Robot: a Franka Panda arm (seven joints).
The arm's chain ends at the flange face. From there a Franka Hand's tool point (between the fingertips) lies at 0.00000 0.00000 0.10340 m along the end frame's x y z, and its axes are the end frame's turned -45 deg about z.
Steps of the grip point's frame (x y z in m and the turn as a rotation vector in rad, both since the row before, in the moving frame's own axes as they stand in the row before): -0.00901, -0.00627, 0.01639, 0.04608, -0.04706, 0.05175; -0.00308, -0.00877, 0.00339, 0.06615, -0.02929, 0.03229; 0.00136, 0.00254, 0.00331, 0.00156, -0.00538, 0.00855; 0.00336, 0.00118, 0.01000, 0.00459, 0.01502, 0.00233; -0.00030, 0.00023, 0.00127, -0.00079, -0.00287, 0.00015
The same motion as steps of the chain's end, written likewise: -0.00400, 0.00204, 0.01661, -0.00069, -0.06586, 0.05175; -0.00145, -0.00122, 0.00366, 0.02606, -0.06749, 0.03229; 0.00327, 0.00056, 0.00331, -0.00270, -0.00491, 0.00855; 0.00245, -0.00011, 0.01001, 0.01387, 0.00738, 0.00233; 0.00010, 0.00011, 0.00127, -0.00259, -0.00147, 0.00015
